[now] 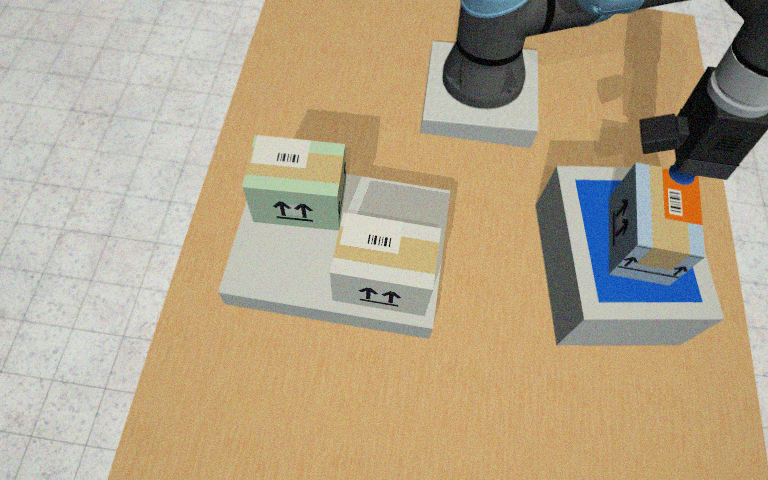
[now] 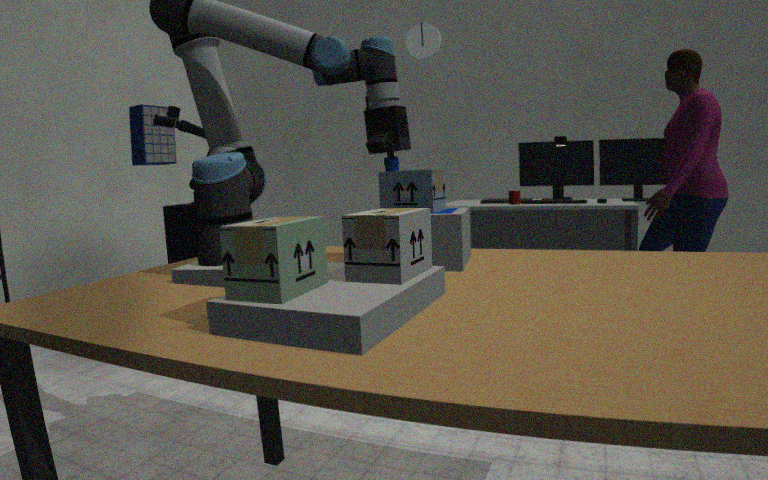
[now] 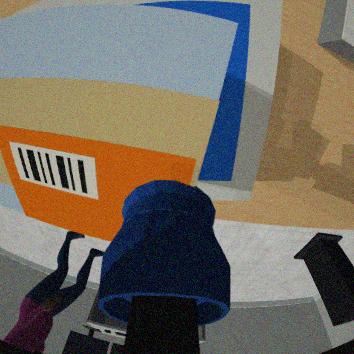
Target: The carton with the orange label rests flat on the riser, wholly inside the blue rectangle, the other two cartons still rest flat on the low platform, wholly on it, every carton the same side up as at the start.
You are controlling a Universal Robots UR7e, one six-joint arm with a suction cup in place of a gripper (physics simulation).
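Frame: origin at the arm's base, x back, y right, z up, level; centimetres.
Where they show: hand, its tool point: [image 1: 681, 174] [image 3: 168, 219]; arm's base, origin of its link: [image 1: 482, 78].
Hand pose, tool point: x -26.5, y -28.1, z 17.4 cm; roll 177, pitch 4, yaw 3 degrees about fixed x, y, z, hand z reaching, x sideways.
Note:
Each offset is from my tool point to the top centre of the thing. "spot": to the spot under its first point.
The carton with the orange label {dx -5.9, dy +1.8, dz +0.0 cm} [image 1: 670, 237] [image 2: 404, 189] [image 3: 125, 117] stands upright and flat on the riser {dx -5.6, dy +2.1, dz -9.5 cm} [image 1: 640, 331] [image 2: 451, 243] [image 3: 265, 50]. The blue rectangle {dx -5.6, dy +2.1, dz -9.5 cm} [image 1: 595, 226] [image 3: 222, 135] shows around its visible lower edges; its far lower edges are hidden. My gripper [image 1: 682, 177] [image 2: 391, 166] [image 3: 169, 192], a blue suction cup, is open, at the orange label's edge on the carton's top; whether it touches cannot be told. The green carton {dx -7.9, dy +52.9, dz -6.5 cm} [image 1: 294, 200] [image 2: 303, 257] and the white carton {dx -17.9, dy +36.9, dz -6.5 cm} [image 1: 385, 277] [image 2: 416, 243] stand flat, arrows up, on the low platform {dx -12.8, dy +45.0, dz -16.7 cm} [image 1: 277, 260] [image 2: 317, 325].
The arm's base plinth [image 1: 478, 127] [image 2: 195, 275] stands behind, between platform and riser. A lighter-edged grey patch {spot: dx -3.6, dy +37.1, dz -16.7 cm} [image 1: 402, 200] lies on the platform behind the white carton. A person [image 2: 693, 141] [image 3: 37, 315] stands beyond the table, beside a desk [image 2: 549, 223] with two monitors.

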